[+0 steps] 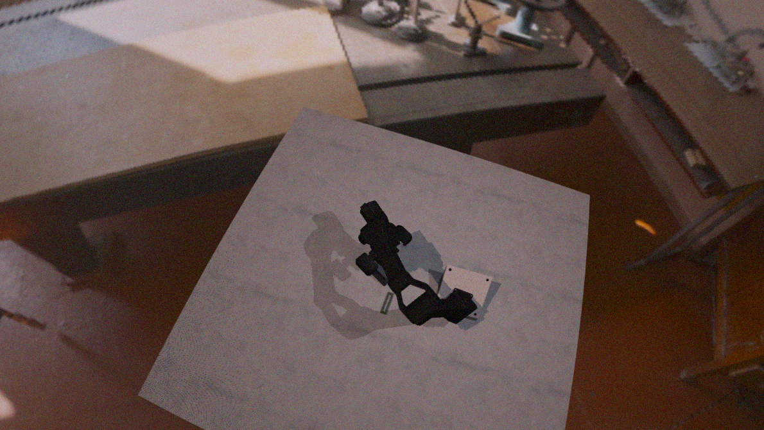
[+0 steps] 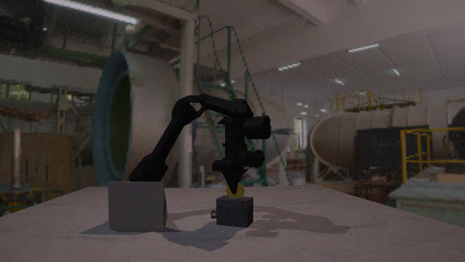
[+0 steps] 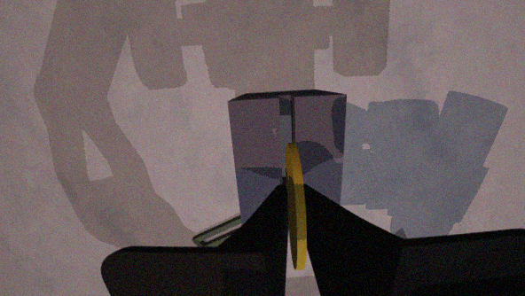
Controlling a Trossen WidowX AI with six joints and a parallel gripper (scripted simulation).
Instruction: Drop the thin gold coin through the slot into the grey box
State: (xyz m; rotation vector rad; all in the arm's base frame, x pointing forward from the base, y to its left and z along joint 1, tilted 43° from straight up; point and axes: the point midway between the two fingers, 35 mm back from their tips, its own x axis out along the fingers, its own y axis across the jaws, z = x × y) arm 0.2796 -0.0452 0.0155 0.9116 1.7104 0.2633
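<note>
My gripper tip is now 10 mm below the coin.
</note>
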